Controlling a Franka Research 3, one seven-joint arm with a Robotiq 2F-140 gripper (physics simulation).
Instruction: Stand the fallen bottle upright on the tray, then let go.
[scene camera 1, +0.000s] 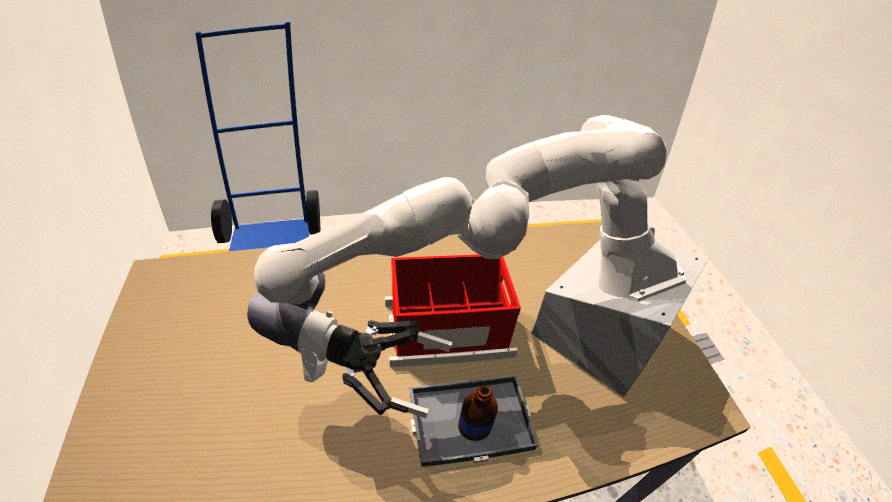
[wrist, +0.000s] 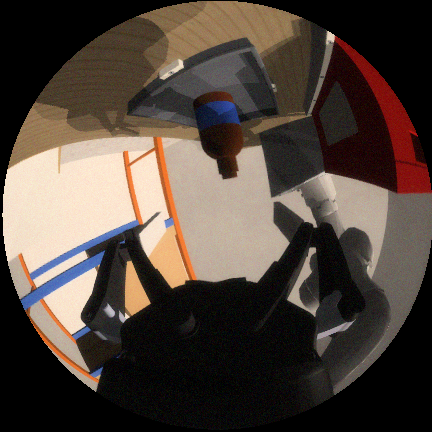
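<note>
A brown bottle (scene camera 1: 478, 415) (wrist: 218, 125) with a blue label stands upright on the grey tray (scene camera 1: 433, 450) (wrist: 260, 65), neck up, a little right of the tray's middle in the scene view. My gripper (scene camera 1: 439, 377) (wrist: 217, 216) is open, with nothing between its fingers. It is above the table at the left of the tray, its fingertips pointing toward the tray and held higher than it. The bottle is beyond the fingertips and apart from them.
A red crate (scene camera 1: 499, 330) (wrist: 370, 115) with dividers stands behind the tray, with a pale rail (scene camera 1: 453, 357) along its front. The robot's angular base (scene camera 1: 599, 330) (wrist: 292, 155) is at the right. A blue hand truck (scene camera 1: 255, 126) stands behind the table.
</note>
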